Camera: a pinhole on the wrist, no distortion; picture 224 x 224 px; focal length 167.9 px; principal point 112.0 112.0 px. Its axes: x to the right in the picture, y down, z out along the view. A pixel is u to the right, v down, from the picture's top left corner.
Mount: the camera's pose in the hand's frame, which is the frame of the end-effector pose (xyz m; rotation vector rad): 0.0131 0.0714 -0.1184 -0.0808 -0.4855 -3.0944
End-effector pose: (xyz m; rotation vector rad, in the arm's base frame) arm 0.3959 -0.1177 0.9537 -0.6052 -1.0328 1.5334
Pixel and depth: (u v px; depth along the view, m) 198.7 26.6 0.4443
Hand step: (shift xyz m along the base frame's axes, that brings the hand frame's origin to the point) -0.3731 -0.2511 -0.2761
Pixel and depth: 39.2 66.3 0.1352
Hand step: -0.0898 0.0786 -0.1170
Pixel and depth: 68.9 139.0 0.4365
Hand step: -0.3636 0.0564 0.0552
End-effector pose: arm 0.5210 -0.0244 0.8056 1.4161 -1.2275 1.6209
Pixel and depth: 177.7 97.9 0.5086
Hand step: -0.0790 -0.4144 -0.2259
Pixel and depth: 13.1 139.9 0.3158
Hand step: -0.0830 -0.2387 0.1786
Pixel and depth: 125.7 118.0 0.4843
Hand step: -0.0575 -0.3961 -0.0561
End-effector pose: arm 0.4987 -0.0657 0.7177 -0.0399 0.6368 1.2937
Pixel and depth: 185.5 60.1 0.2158
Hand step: -0.1604 0.0235 0.1559
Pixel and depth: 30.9 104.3 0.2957
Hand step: -0.0727 0.2580 0.1027
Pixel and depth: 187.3 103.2 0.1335
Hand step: -0.1083 0.0037 0.0641
